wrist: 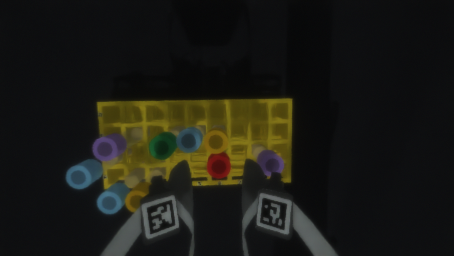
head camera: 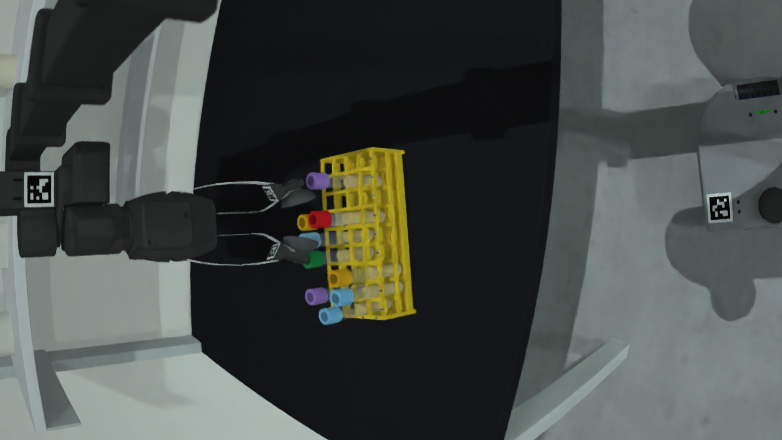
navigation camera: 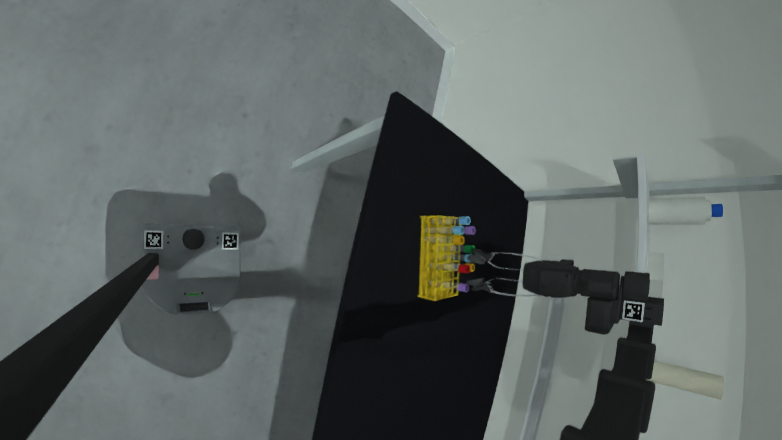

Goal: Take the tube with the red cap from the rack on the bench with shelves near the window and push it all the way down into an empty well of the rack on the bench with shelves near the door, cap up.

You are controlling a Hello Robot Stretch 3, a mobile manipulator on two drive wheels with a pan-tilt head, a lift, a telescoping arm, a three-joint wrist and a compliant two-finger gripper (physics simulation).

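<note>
The tube with the red cap stands cap up in the yellow rack on the black bench top. My gripper is open. In the wrist view its fingertips lie on either side of the red cap, with a gap on each side. The orange cap is right beside the red one. The purple cap is close to one fingertip, the light blue cap near the other. The second rack does not show.
A green cap and several other capped tubes stand in the same rack. A shelf board with a white bottle and a beige cylinder is at the wall, near my arm. My base stands on the floor beyond the bench edge.
</note>
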